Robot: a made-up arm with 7 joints. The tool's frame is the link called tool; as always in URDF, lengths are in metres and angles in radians. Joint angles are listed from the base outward. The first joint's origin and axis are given. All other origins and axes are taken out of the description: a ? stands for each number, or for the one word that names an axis. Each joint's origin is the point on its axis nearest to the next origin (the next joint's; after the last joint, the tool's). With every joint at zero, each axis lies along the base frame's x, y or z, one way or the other. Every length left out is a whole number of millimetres.
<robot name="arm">
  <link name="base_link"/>
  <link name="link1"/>
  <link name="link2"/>
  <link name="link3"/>
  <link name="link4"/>
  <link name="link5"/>
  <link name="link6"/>
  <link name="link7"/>
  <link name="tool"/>
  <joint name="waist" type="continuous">
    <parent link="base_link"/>
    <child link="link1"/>
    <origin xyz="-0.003 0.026 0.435"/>
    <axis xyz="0 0 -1"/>
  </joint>
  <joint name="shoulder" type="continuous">
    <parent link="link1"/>
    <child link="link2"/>
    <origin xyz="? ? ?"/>
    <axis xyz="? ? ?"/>
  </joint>
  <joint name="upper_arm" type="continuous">
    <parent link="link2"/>
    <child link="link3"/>
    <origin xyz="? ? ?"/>
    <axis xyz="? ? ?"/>
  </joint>
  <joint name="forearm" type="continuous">
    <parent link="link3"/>
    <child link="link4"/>
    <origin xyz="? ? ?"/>
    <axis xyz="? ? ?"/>
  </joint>
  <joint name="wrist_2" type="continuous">
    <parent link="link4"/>
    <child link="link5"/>
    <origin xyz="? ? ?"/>
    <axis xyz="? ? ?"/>
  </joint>
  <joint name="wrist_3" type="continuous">
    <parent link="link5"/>
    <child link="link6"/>
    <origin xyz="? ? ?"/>
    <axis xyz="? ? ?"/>
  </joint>
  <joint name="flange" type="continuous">
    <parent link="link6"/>
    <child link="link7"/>
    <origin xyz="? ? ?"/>
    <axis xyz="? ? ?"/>
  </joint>
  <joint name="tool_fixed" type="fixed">
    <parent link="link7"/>
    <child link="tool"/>
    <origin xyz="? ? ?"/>
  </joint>
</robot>
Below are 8 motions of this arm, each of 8 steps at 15 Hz.
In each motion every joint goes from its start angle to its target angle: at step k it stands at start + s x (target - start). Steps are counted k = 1, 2, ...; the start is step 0. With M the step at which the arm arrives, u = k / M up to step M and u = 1 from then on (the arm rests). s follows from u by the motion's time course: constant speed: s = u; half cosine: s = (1 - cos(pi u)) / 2; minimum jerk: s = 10 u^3 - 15 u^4 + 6 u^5.
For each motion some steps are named. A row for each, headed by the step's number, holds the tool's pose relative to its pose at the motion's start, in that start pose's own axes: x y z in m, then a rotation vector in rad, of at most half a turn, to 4 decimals.
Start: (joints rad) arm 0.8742 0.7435 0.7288 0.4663 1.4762 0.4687 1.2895
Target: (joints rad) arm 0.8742 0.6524 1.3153 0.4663 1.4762 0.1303 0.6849
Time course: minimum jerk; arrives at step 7
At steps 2, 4, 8:
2: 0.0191 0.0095 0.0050 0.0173 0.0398 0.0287
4: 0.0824 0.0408 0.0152 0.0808 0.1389 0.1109
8: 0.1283 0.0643 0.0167 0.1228 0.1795 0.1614

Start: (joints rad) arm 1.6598 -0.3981 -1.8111 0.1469 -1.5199 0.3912 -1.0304
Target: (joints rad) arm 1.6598 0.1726 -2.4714 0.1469 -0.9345 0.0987 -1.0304
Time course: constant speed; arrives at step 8
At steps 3, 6, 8:
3: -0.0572 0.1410 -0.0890 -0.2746 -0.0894 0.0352
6: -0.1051 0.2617 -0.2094 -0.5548 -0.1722 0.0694
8: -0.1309 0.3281 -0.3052 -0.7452 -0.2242 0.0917

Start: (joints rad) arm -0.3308 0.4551 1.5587 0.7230 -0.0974 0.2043 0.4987
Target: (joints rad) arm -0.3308 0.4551 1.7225 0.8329 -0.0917 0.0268 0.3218
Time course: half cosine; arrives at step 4
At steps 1, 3, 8:
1: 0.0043 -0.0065 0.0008 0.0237 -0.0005 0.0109
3: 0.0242 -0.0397 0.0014 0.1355 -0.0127 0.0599
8: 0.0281 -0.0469 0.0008 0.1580 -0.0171 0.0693

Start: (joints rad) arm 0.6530 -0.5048 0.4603 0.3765 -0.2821 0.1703 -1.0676
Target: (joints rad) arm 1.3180 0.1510 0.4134 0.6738 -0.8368 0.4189 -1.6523
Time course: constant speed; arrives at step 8
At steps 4, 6, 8:
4: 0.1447 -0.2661 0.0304 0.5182 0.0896 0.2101
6: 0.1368 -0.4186 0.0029 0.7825 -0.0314 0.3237
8: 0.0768 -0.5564 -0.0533 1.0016 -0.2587 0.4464

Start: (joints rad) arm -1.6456 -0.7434 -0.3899 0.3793 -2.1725 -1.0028 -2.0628
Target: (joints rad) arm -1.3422 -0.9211 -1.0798 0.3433 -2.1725 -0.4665 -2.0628
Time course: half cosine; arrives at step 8
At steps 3, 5, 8:
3: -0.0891 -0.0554 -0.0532 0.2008 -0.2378 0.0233
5: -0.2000 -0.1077 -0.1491 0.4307 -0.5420 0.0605
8: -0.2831 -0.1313 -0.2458 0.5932 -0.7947 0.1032

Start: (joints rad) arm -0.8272 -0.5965 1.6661 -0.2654 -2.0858 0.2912 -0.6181
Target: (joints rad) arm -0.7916 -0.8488 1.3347 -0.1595 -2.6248 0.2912 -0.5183
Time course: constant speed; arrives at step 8
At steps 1, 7, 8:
1: -0.0188 0.0247 -0.0100 -0.0539 -0.0125 0.0764
7: -0.1186 0.1607 -0.0904 -0.4110 -0.0243 0.5233
8: -0.1329 0.1808 -0.1064 -0.4742 -0.0153 0.5959

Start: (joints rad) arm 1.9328 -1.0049 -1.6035 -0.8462 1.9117 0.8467 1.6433
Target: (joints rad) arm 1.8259 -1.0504 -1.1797 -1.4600 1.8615 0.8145 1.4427
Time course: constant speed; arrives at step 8
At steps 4, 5, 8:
4: 0.1614 0.0033 -0.0226 0.0524 0.3048 0.3486
5: 0.1989 0.0086 -0.0353 0.0753 0.3776 0.4394
8: 0.2992 0.0359 -0.0867 0.1672 0.5862 0.7181

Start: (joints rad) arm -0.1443 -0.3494 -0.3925 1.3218 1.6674 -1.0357 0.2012
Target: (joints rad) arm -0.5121 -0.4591 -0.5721 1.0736 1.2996 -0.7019 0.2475
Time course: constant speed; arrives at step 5
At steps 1, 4, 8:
1: -0.0132 -0.0594 0.0096 0.1462 0.0047 -0.0189
4: -0.0638 -0.2342 -0.0193 0.5859 -0.0025 0.0251
8: -0.0808 -0.2863 -0.0474 0.7268 -0.0157 0.0717

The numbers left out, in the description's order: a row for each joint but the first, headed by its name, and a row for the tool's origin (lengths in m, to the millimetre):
shoulder: xyz -0.020 0.004 0.000, axis 0 1 0
upper_arm: xyz 0.027 0.000 0.399, axis 0 0 -1
forearm: xyz 0.024 -0.039 0.000, axis 0 1 0
wrist_2: xyz -0.008 0.000 0.258, axis 0 0 -1
wrist_3: xyz -0.029 0.001 0.000, axis 0 1 0
flange: xyz -0.008 0.000 0.183, axis 0 0 -1
tool: xyz 0.011 0.020 0.000

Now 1 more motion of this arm.
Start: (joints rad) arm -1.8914 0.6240 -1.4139 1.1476 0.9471 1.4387 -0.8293
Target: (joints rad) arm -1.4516 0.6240 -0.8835 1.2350 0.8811 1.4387 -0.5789
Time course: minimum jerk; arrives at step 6
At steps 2, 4, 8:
2: -0.0085 -0.0784 0.0261 0.1339 0.0355 0.0708
4: 0.0278 -0.3065 0.0550 0.4621 0.2001 0.2914
8: 0.0629 -0.3848 0.0496 0.5616 0.2803 0.3813

